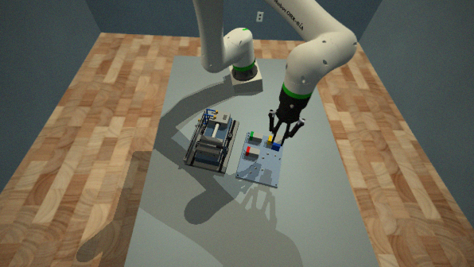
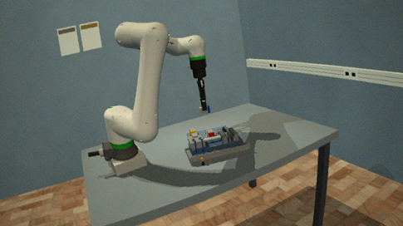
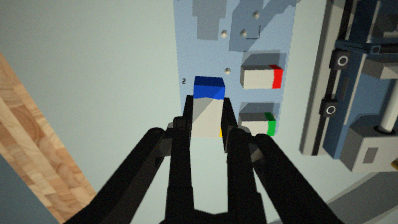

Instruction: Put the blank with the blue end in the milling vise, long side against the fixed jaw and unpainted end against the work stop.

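The work stop lies 20 mm ahead of my hand, 240 mm to the right of it and 100 mm below it. The rest, counted from my hand: yellow-ended blank: 90 mm behind, 10 mm to the left, 160 mm below; then red-ended blank: 10 mm behind, 90 mm to the right, 160 mm below; then plate: 50 mm to the right, 180 mm below.
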